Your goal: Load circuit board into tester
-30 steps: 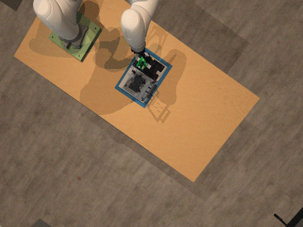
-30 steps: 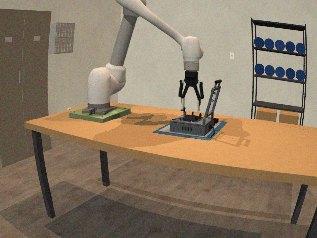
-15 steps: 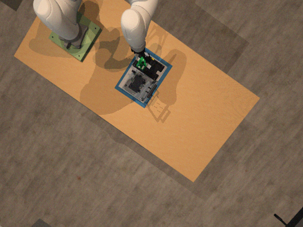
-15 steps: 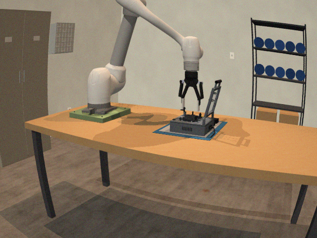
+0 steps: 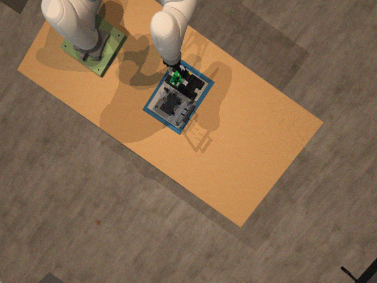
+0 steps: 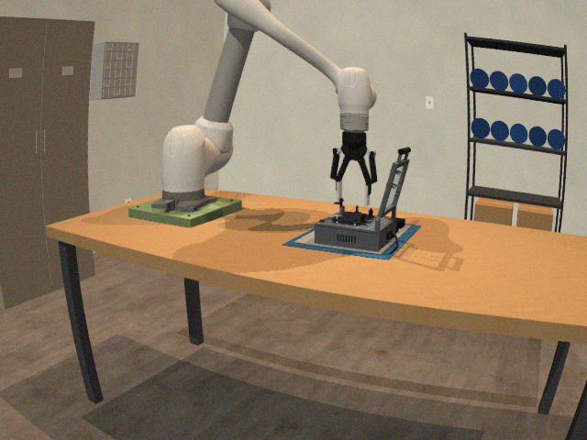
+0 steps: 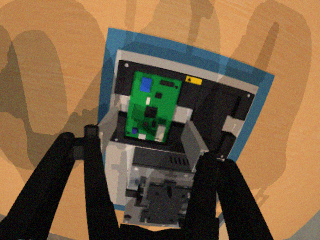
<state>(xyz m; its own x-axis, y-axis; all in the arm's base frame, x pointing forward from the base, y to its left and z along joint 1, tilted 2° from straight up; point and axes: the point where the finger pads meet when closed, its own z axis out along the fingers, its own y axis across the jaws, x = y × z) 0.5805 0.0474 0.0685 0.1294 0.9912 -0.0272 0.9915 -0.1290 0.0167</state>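
My hand is 7 cm above the green circuit board. Round my hand: lid 19 cm to the right, 16 cm ahead, 9 cm above; then latch hook 11 cm to the right, 2 cm behind, 1 cm below; then grey tester 14 cm to the right, 7 cm ahead, 2 cm above.
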